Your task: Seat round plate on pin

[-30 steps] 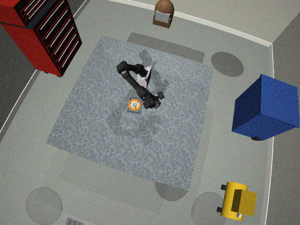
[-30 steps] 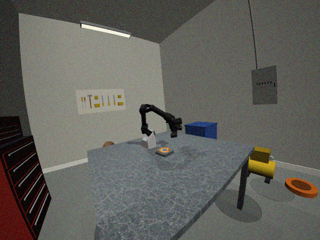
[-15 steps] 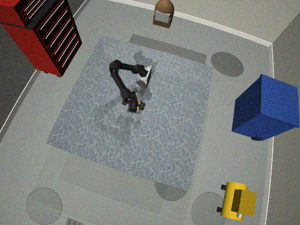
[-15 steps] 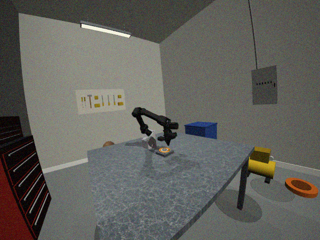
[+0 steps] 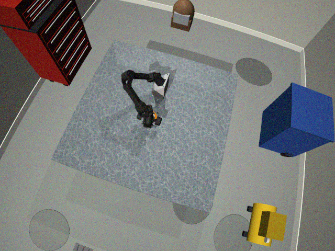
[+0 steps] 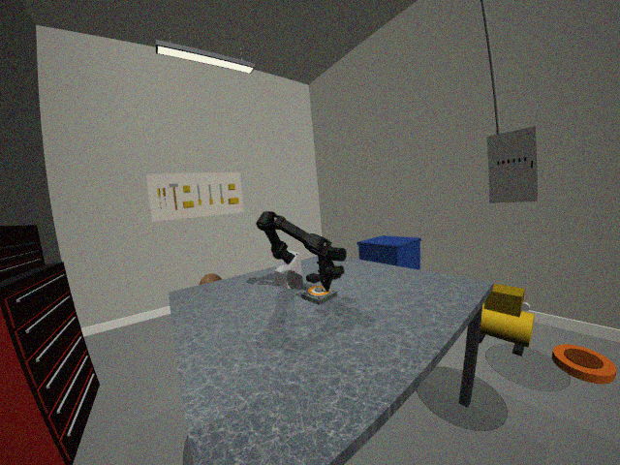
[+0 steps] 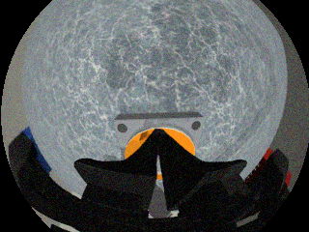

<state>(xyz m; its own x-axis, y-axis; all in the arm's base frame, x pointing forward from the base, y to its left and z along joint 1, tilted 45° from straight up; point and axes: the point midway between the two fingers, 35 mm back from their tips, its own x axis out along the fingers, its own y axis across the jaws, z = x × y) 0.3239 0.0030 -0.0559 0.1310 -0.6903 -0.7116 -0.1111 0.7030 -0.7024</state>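
My gripper tip is now 5 cm past the grey square base, 2 cm to the left of it and 2 cm above it.
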